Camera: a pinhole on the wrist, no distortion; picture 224 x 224 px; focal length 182.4 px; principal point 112.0 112.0 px. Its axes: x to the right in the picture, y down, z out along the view. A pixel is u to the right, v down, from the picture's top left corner.
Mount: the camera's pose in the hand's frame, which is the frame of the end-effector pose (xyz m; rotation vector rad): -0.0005 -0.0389 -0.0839 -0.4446 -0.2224 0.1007
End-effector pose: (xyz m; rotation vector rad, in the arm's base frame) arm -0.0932 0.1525 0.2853 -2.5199 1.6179 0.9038
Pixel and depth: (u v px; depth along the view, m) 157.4 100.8 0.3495
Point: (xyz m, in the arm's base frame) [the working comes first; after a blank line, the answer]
In the camera's frame: 0.0870 -0.0215 0.3495

-0.2899 0.1811 0.1049
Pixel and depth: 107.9 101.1 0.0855
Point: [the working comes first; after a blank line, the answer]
In the camera's frame: -0.0019 -0.0051 0.0855

-0.0897 0.1726 0.2991
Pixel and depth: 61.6 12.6 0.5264
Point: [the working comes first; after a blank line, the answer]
In the camera's frame: -0.1455 -0.2869 0.5264

-0.3034 0.5549 -0.0212
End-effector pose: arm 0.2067 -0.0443 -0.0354 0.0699 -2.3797 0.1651
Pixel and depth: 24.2 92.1 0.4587
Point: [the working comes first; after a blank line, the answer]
In the camera's frame: -0.2208 -0.0500 0.4587

0.2288 -0.0113 -0.4780
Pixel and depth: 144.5 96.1 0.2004
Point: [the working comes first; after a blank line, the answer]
In the camera's frame: 0.0357 -0.0175 0.2004

0.1396 -0.0257 -0.1239
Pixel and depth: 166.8 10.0 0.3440
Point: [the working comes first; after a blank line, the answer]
In the camera's frame: 0.1034 -0.1924 0.3440

-0.0277 -0.1428 -0.2426
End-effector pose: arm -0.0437 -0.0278 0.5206 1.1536 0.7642 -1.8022
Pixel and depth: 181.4 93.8 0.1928
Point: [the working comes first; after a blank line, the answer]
In the camera's frame: 0.0734 -0.0192 0.1928

-0.0628 -0.1415 0.5367
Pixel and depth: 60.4 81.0 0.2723
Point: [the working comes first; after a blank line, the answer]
In the camera's frame: -0.0770 -0.0463 0.2723

-0.0598 -0.1261 0.7082
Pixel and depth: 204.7 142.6 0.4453
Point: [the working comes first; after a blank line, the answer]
In the camera's frame: 0.2263 0.0747 0.4453

0.0206 -0.4397 0.5300
